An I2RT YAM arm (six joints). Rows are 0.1 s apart.
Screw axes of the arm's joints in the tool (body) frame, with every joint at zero. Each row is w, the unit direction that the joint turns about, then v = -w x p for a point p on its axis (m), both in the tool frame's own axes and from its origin. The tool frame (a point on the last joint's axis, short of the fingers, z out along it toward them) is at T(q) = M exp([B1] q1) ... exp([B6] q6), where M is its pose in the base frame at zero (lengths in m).
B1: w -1 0 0 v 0.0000 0.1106 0.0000
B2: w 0 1 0 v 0.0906 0.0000 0.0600
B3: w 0 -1 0 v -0.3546 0.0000 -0.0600
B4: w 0 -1 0 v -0.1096 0.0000 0.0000
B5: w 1 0 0 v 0.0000 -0.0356 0.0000
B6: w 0 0 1 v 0.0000 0.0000 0.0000
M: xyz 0.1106 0.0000 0.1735 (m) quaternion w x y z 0.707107 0 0.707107 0
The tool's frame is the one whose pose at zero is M.
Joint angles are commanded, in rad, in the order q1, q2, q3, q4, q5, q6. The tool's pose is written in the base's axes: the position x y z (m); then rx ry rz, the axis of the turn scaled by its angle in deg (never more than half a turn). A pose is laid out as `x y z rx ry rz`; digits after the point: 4 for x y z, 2 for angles.
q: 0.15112 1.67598 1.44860 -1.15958 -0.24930 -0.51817
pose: 0.3148 0.0568 0.2726 -56.39 156.33 17.68
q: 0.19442 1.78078 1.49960 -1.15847 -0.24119 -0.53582
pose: 0.3332 0.0743 0.2537 -61.71 157.67 18.33
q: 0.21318 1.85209 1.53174 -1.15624 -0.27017 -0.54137
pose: 0.3449 0.0844 0.2391 -63.95 158.42 21.59
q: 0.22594 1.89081 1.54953 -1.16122 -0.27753 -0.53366
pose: 0.3500 0.0905 0.2307 -64.61 159.65 22.87
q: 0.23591 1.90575 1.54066 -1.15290 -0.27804 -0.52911
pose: 0.3504 0.0943 0.2233 -65.22 160.40 23.30
